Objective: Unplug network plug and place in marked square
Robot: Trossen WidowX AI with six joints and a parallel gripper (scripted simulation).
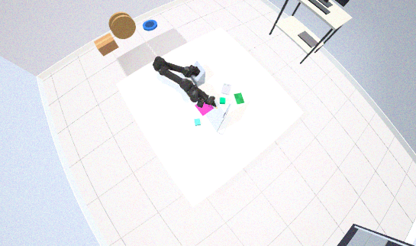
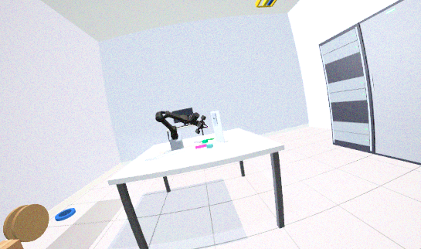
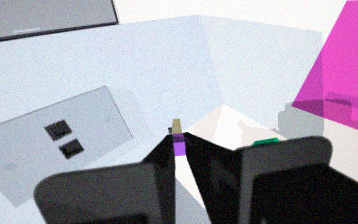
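Now: the upright panel 10 cm ahead of my gripper tip, 2 cm to the left of it and 3 cm below it. Also, from my gripper tip: green block (6 cm behind, 13 cm to the left, 16 cm below); then purple network plug (1 cm ahead); then cyan block (1 cm behind, 15 cm to the right, 16 cm below).
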